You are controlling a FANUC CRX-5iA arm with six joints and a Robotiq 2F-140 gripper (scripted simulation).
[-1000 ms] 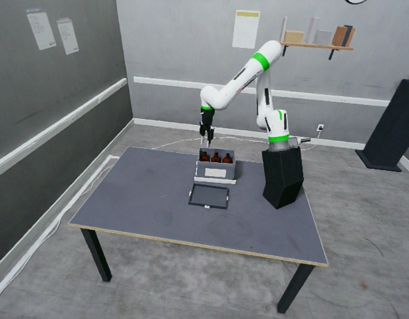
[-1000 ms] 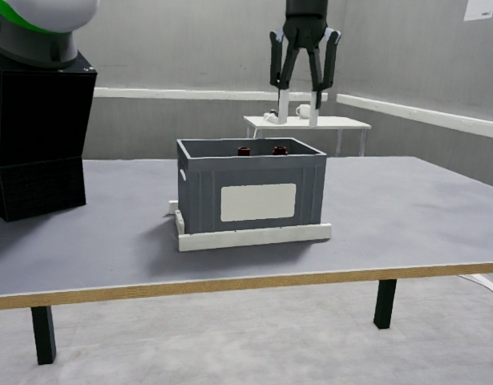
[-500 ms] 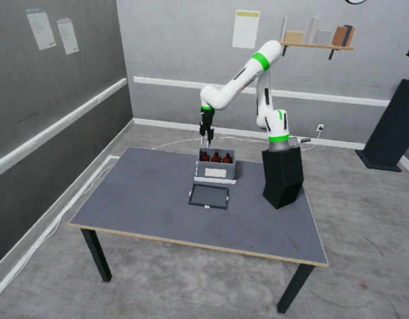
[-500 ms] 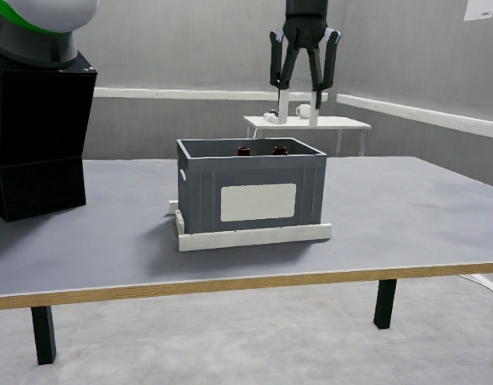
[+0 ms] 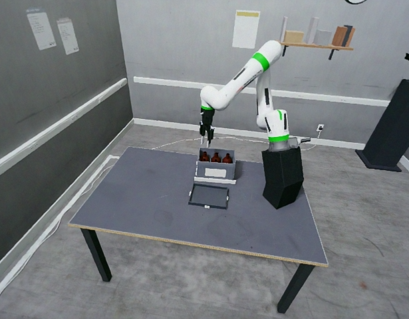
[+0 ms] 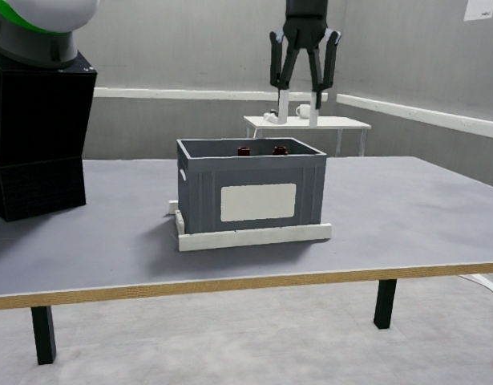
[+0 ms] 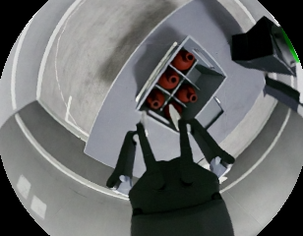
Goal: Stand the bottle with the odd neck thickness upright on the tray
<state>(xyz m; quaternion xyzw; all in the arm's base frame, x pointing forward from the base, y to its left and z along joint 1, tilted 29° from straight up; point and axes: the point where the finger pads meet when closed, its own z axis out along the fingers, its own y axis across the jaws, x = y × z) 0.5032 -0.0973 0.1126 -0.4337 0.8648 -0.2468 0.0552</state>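
My hand is 90 mm past the grey crate, 40 mm to the right of it and 170 mm above it. From my hand the other things lie so: dark tray: 80 mm behind, 300 mm to the left, 240 mm below.
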